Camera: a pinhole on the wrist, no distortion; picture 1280 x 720 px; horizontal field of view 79.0 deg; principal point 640.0 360.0 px. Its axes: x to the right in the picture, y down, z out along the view. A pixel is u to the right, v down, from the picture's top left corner.
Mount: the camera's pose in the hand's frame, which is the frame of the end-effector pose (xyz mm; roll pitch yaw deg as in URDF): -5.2 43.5 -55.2 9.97 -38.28 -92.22
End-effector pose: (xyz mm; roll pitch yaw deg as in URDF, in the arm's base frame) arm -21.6 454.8 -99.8 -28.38 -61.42 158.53
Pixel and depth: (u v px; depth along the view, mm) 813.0 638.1 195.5
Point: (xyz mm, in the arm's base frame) -60.0 274.9 -45.3
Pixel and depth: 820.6 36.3 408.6
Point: 97.2 59.0 -231.1
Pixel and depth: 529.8 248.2 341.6
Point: -86.8 119.6 -183.7
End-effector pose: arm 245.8 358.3 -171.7 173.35 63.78 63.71
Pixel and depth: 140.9 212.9 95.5
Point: 385.0 311.1 -122.6
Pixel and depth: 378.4 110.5 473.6
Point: 568.3 -48.3 -34.0
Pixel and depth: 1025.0 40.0 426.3
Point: 206.3 -109.1 -109.2
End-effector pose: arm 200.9 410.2 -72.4 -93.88 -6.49 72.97
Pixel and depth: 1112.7 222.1 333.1
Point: -130.0 399.9 -192.3
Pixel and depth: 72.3 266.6 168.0
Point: 215.0 386.0 -317.3
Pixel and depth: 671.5 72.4 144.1
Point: 139.8 361.2 -207.9
